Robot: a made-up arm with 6 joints. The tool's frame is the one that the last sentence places.
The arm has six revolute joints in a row. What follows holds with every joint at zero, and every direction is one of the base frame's. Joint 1 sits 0.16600 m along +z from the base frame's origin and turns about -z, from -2.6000 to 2.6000 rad. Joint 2 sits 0.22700 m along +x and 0.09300 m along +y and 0.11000 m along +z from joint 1 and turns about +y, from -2.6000 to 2.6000 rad. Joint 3 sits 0.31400 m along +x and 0.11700 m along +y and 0.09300 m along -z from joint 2 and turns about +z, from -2.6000 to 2.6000 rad. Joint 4 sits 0.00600 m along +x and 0.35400 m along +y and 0.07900 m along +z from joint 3 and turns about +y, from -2.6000 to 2.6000 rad. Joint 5 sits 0.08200 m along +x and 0.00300 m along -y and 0.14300 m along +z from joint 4 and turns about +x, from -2.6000 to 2.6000 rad. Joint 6 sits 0.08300 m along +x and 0.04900 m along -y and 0.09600 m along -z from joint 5 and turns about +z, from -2.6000 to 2.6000 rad. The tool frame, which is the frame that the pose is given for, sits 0.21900 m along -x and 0.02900 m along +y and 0.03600 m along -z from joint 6; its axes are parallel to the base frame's.
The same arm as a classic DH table. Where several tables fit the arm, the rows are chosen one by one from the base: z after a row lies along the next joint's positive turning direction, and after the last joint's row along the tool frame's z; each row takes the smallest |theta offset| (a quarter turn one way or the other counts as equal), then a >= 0, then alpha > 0; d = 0 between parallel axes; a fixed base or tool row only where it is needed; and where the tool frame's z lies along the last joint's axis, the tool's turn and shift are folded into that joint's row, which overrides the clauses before.
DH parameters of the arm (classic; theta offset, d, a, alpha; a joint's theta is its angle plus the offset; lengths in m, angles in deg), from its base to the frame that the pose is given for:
base (fixed): 0 0 0 180
joint 1: 0 -0.276 0.227 90
joint 2: 0 0.21 0.314 90
joint 3: 0 -0.014 0.006 -90
joint 4: -90 0.351 0.143 -90
joint 5: 90 0.165 0.049 90
joint 6: 82.46 0 -0.2209 0
tool (fixed): 7.54 -0.132 0 0
Joint limits (deg, base to tool): -148.97..148.97 -148.97..148.97 -148.97..148.97 -148.97..148.97 -148.97..148.97 -148.97..148.97

